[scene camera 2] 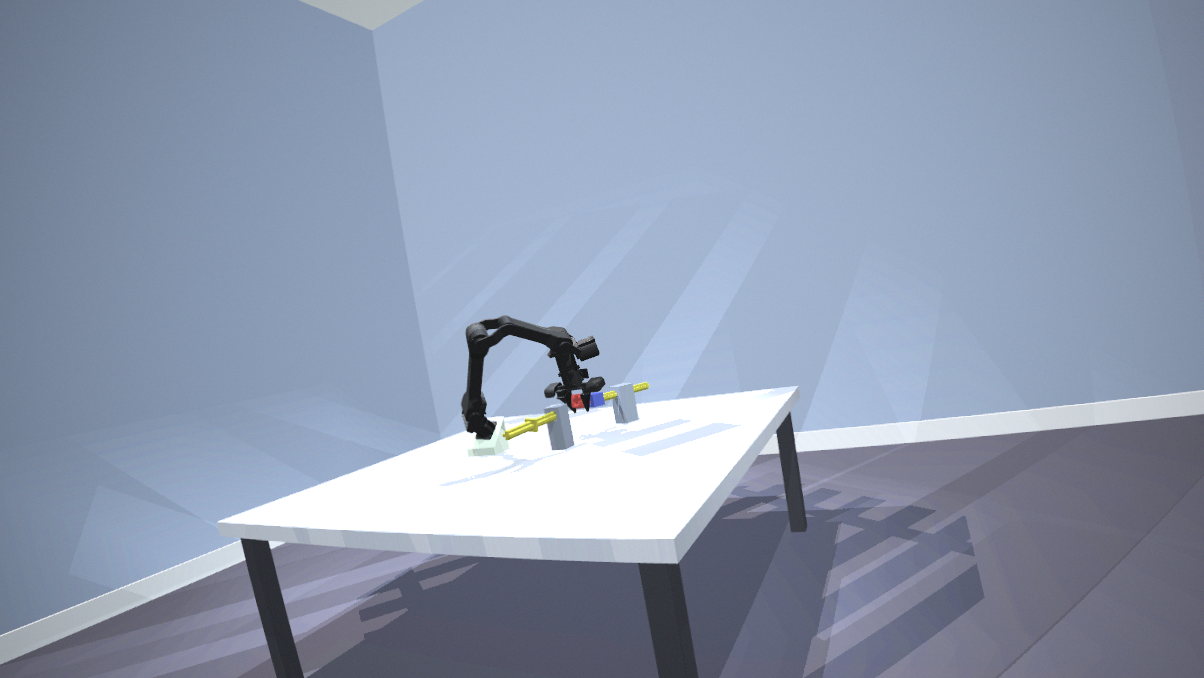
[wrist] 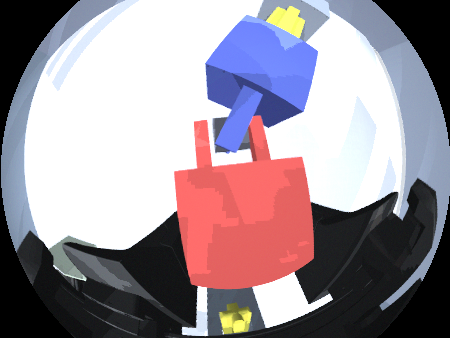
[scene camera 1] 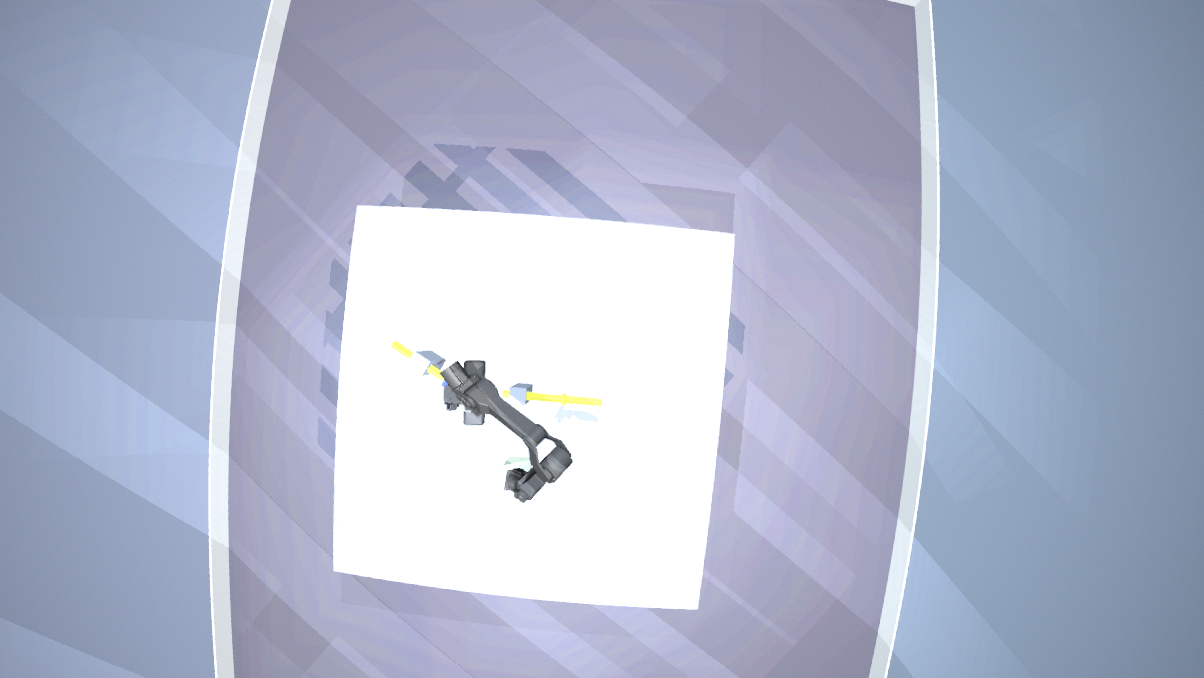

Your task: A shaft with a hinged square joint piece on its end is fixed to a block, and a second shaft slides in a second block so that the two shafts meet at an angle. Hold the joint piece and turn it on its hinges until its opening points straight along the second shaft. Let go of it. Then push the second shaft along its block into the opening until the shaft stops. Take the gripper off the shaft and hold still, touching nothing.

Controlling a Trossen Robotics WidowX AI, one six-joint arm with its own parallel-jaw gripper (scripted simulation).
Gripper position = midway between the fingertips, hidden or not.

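Gripper [scene camera 2: 581, 412]. Gripper again [wrist: 231, 198], with red square joint piece [wrist: 242, 225].
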